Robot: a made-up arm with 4 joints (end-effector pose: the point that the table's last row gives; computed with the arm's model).
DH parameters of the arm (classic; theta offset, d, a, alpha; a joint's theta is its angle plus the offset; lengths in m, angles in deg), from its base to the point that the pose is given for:
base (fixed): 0 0 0 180
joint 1: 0 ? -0.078 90
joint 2: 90 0.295 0.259 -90
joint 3: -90 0.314 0.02 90
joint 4: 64.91 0 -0.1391 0
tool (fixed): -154.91 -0.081 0 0
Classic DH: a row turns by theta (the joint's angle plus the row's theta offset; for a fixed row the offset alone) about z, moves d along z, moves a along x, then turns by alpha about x.
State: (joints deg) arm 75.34 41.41 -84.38 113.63
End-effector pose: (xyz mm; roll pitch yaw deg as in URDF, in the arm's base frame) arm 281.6 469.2 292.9 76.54 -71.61 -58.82
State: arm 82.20 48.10 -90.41 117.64
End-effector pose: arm 321.7 413.4 340.9 90.78 -69.54 -83.24
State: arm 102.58 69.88 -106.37 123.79
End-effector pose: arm 379.9 195.0 454.3 99.23 -52.80 -125.37
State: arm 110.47 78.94 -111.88 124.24
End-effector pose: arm 370.1 100.7 483.0 95.74 -44.38 -136.00
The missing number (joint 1, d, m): -0.169
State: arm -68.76 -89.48 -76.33 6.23
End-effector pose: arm -262.1 340.8 -16.1 -88.77 -84.27 -126.14
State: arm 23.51 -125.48 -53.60 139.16
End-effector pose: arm 445.2 294.3 -23.3 -152.53 67.16 64.94
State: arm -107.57 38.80 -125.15 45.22
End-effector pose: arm -210.8 -401.6 161.7 116.66 -0.63 83.45
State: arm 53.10 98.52 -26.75 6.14
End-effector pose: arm 13.0 497.3 400.2 163.39 82.06 83.13
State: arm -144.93 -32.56 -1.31 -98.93
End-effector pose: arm 67.6 -293.7 -330.3 32.10 5.89 48.08
